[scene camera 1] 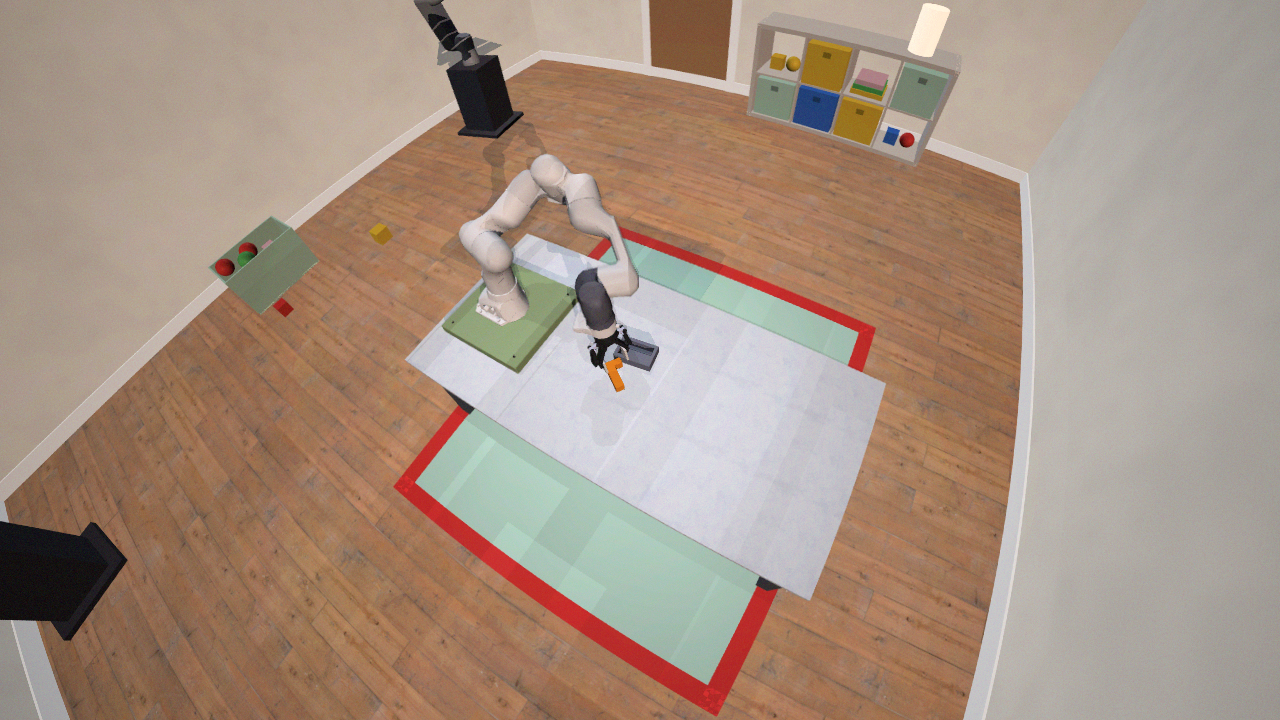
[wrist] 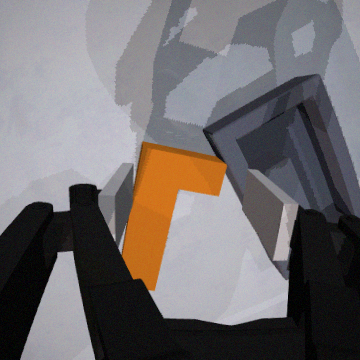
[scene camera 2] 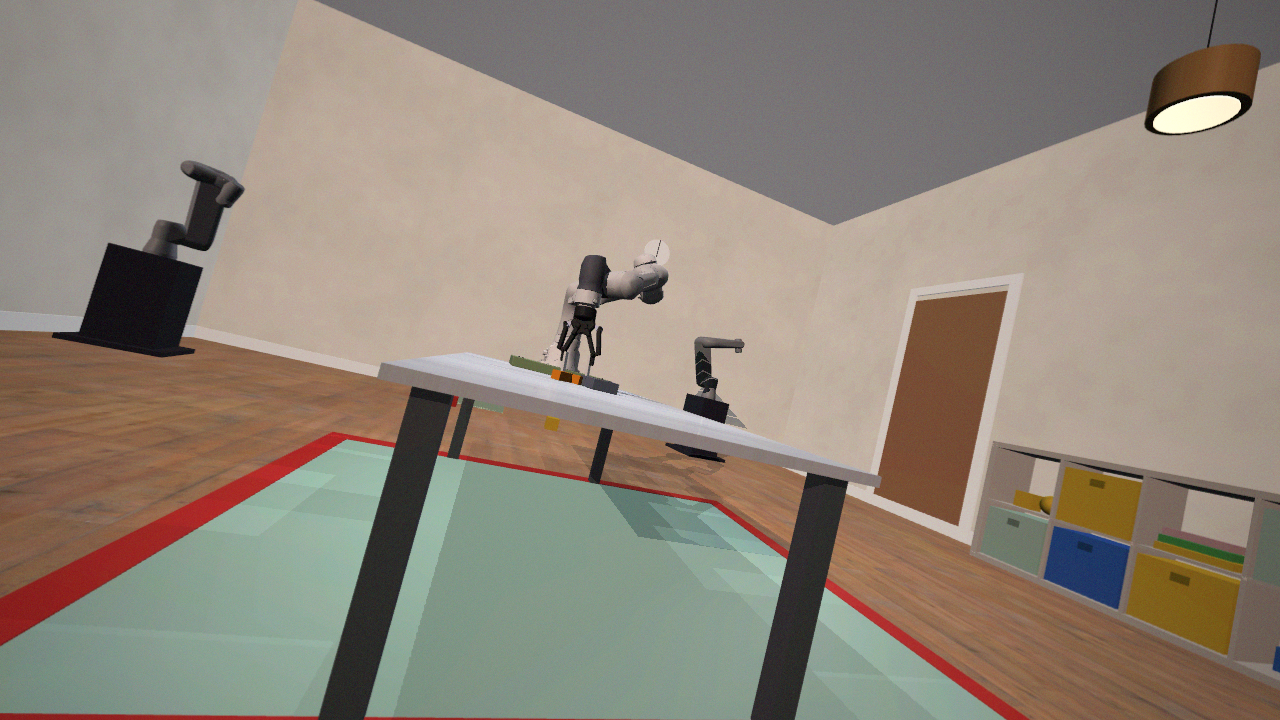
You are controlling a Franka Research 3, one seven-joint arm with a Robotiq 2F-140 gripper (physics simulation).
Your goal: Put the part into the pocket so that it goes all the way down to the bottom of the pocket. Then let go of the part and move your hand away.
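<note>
The part, an orange L-shaped block (scene camera 1: pixel 614 376) (scene camera 2: pixel 563 377) (wrist: pixel 154 200), lies flat on the table beside the pocket. The pocket is a recess in a dark grey block (scene camera 1: pixel 640 363) (scene camera 2: pixel 601 385) (wrist: pixel 226 136); its visible inside holds no part. My gripper (scene camera 1: pixel 610 358) (scene camera 2: pixel 577 368) (wrist: pixel 189 186) is partly open, low over the part. In the wrist view the left finger pad is close beside the part's long arm. The right pad is well apart from the part and overlaps the view of the pocket block's near side, hiding some of it.
The pale table (scene camera 1: pixel 742 429) (scene camera 2: pixel 501 391) carries the green base plate (scene camera 1: pixel 510 344) (scene camera 2: pixel 529 363) of the arm, behind the part. The pocket block stands close to the right finger. A cube shelf (scene camera 1: pixel 854 31) stands far off by the wall.
</note>
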